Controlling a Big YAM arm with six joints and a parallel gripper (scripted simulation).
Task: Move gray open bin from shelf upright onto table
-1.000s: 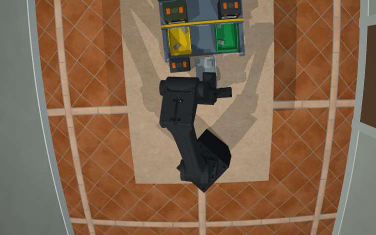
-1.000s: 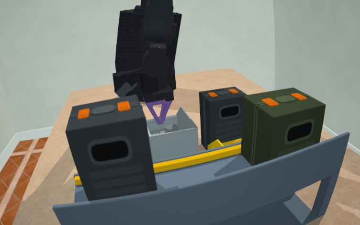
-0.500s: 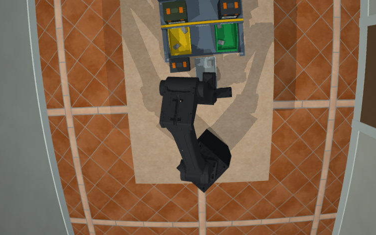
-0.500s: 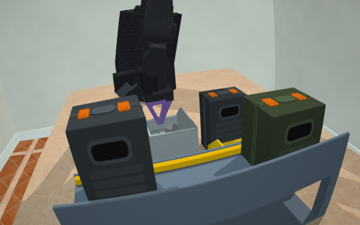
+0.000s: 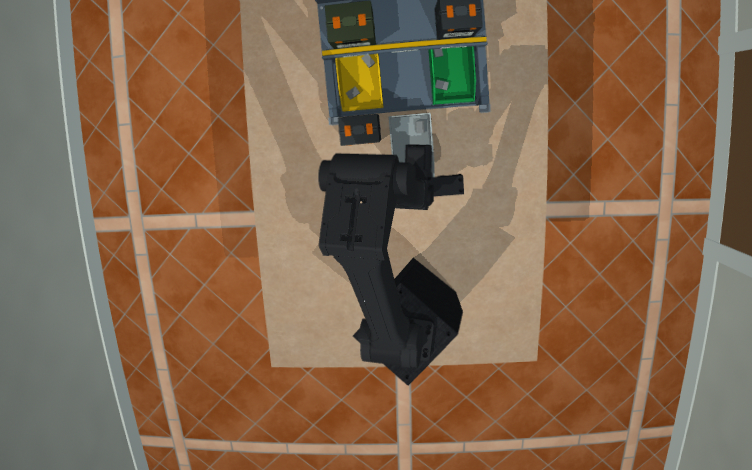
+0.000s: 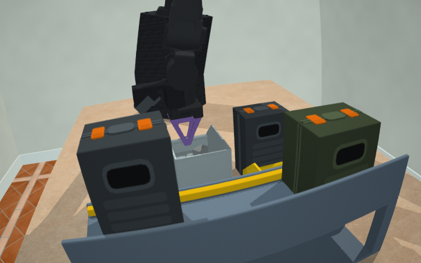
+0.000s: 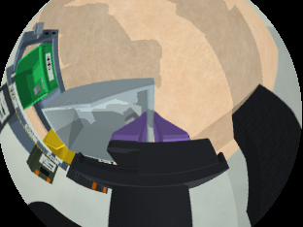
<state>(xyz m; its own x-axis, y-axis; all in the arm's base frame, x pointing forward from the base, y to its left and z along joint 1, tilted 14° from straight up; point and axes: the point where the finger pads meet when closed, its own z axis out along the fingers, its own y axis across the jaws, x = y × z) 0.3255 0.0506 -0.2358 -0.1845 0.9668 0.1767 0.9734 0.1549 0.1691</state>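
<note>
My hand is 80 mm short of the gray open bin, 20 mm to the right of it and 10 mm below it. Round my hand: green bin (290 mm ahead, 60 mm to the right, 10 mm above); yellow bin (250 mm ahead, 160 mm to the left, 10 mm above); yellow rail (320 mm ahead, 60 mm to the left, 80 mm above).
</note>
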